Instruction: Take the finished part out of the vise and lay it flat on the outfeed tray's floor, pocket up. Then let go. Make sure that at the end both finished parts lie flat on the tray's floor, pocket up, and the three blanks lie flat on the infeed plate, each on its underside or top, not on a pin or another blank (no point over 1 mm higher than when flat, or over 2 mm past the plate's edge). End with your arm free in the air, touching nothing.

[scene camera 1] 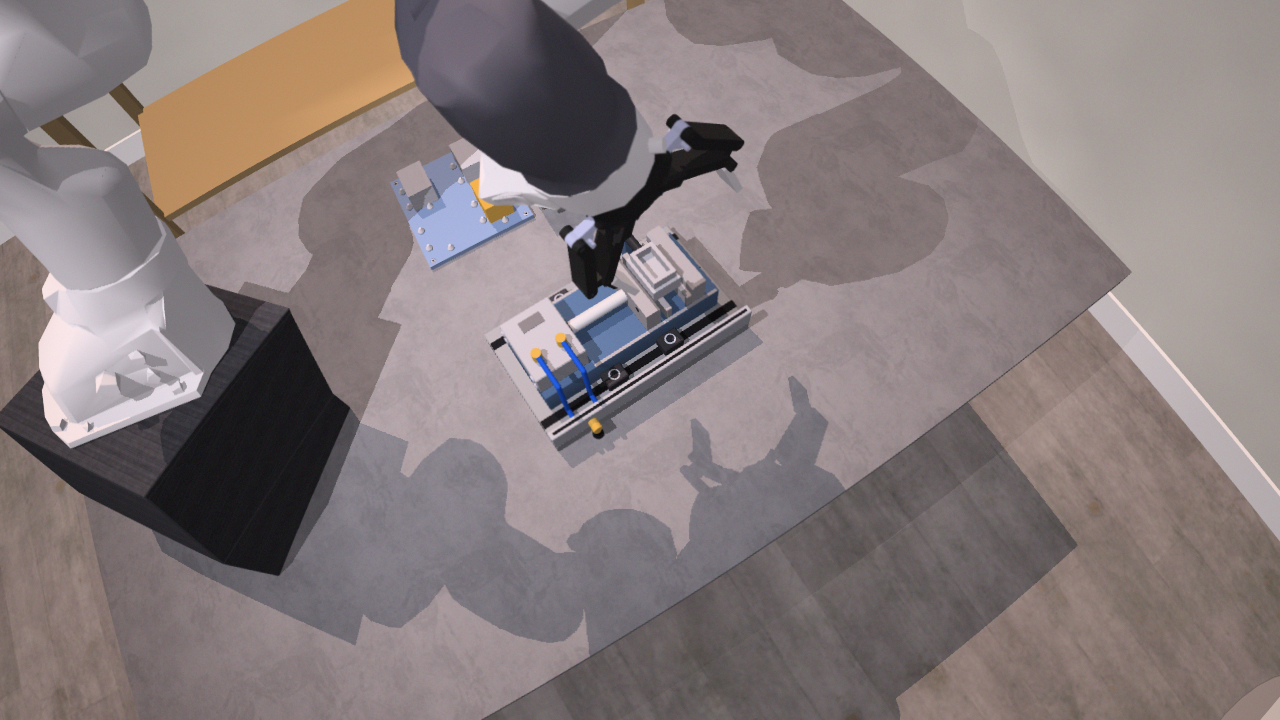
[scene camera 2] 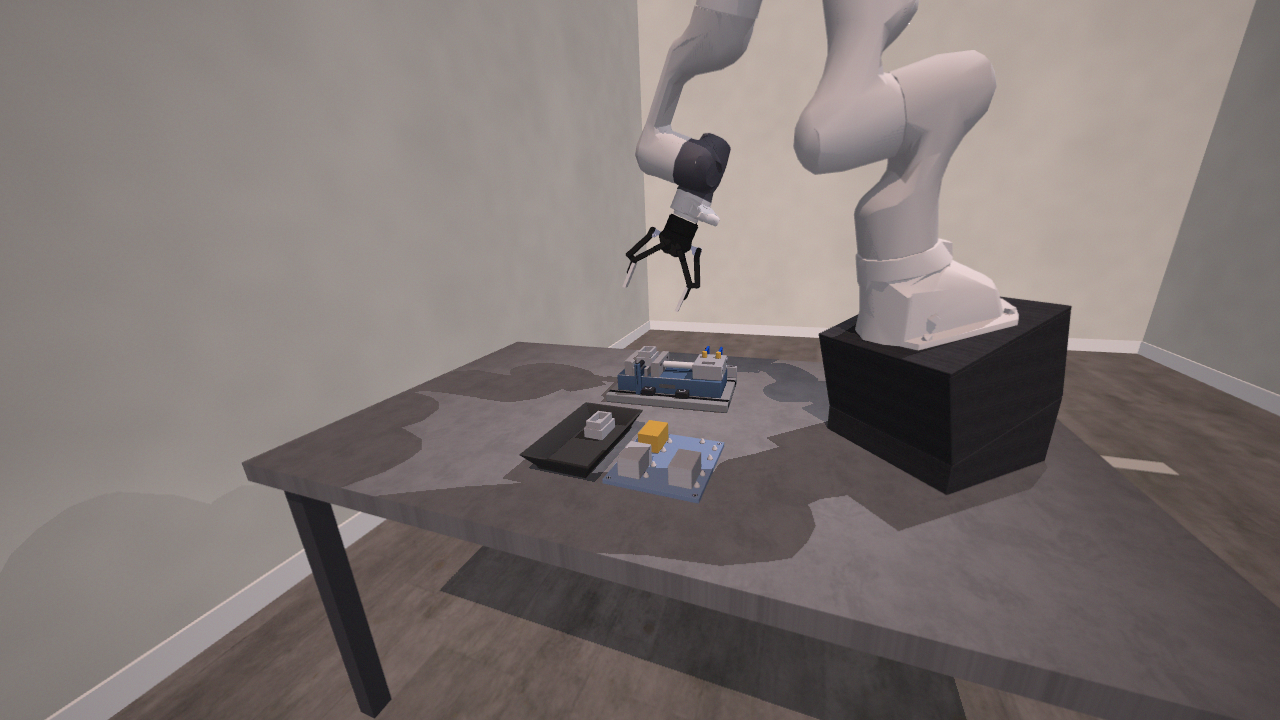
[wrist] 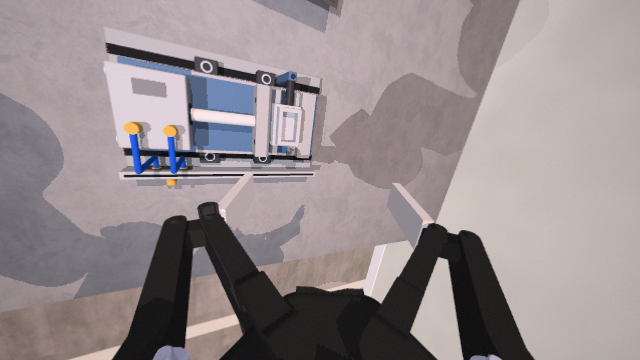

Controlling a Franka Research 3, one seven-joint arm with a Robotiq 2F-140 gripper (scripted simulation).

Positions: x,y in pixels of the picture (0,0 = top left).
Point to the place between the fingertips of my gripper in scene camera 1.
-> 679,233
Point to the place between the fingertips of my gripper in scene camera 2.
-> At 650,298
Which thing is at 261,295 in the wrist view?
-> My gripper.
